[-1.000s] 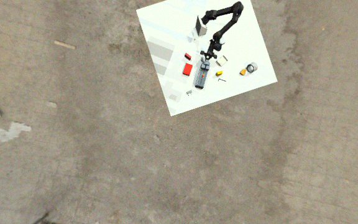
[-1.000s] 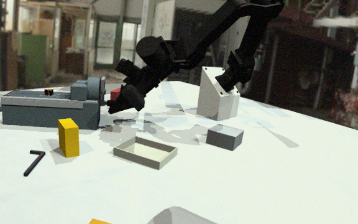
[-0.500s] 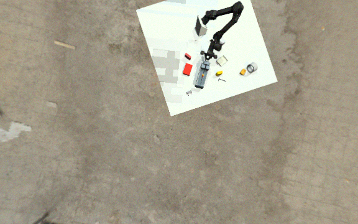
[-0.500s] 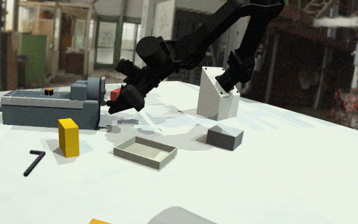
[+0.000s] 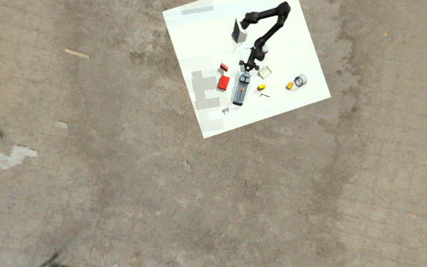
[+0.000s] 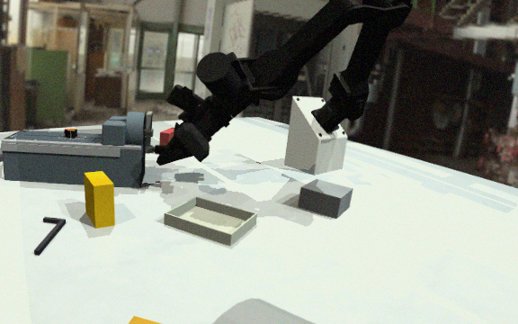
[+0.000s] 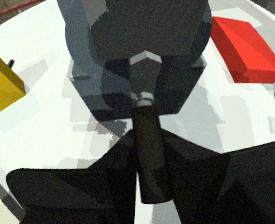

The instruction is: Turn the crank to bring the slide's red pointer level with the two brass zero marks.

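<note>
The dark crank handle lies 2 cm above my gripper tip, 1 cm to the left of it and 1 cm behind it. Round my gripper tip: red pointer (13 cm ahead, 11 cm to the right, 5 cm above); then shallow grey tray (19 cm to the left, 5 cm ahead, 3 cm below); then yellow block (17 cm ahead, 8 cm to the left, 1 cm below).
</note>
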